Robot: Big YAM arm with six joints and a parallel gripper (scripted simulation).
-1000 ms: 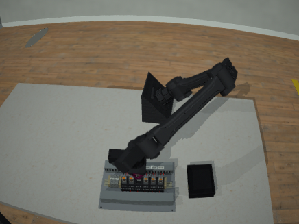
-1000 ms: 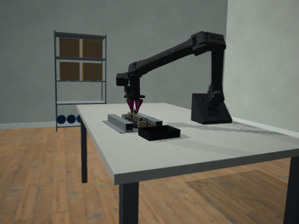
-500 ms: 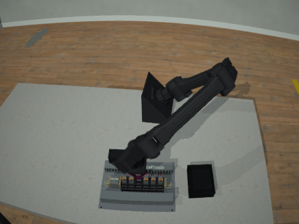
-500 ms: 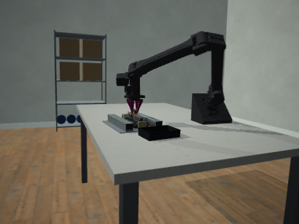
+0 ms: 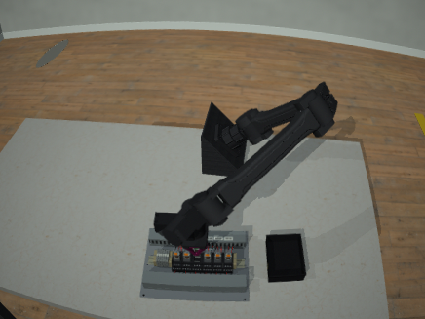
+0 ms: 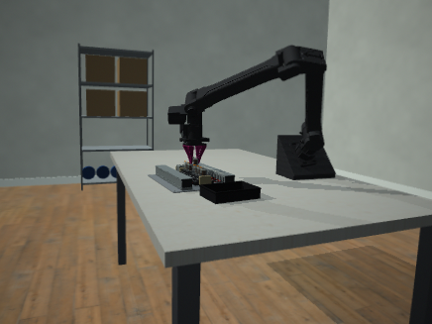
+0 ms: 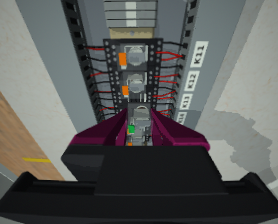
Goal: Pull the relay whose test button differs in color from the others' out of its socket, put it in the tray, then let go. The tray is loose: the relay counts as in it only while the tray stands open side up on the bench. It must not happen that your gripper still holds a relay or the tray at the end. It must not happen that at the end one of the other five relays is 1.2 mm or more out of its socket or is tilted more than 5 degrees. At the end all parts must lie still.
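My gripper is now right at the relay. Also, from my hand: black tray (27 cm to the left, 6 cm below, 2 cm behind).
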